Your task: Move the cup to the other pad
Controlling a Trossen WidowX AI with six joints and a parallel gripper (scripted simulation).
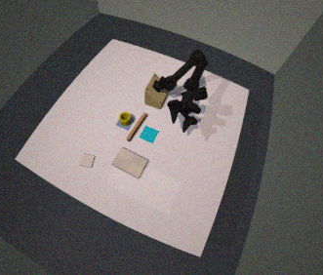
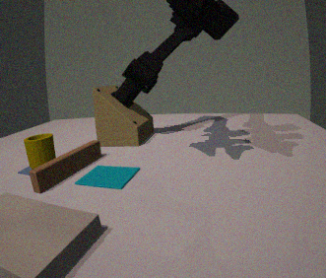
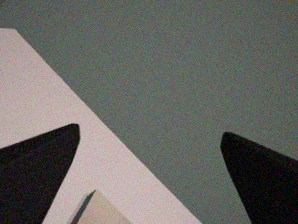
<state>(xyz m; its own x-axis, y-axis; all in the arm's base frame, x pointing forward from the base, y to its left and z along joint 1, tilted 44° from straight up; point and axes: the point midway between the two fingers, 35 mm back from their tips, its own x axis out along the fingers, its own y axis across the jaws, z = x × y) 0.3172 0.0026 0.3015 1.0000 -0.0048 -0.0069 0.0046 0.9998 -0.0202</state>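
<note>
Now: gripper tip 100 mm past the yellow cup, 330 mm to the left of it and 270 mm above it. The rest, counted from my gripper tip: flat slab 150 mm ahead, 210 mm to the right, 290 mm below; then wooden bar 80 mm behind, 250 mm to the right, 300 mm below; then cyan pad 70 mm behind, 160 mm to the right, 320 mm below.
</note>
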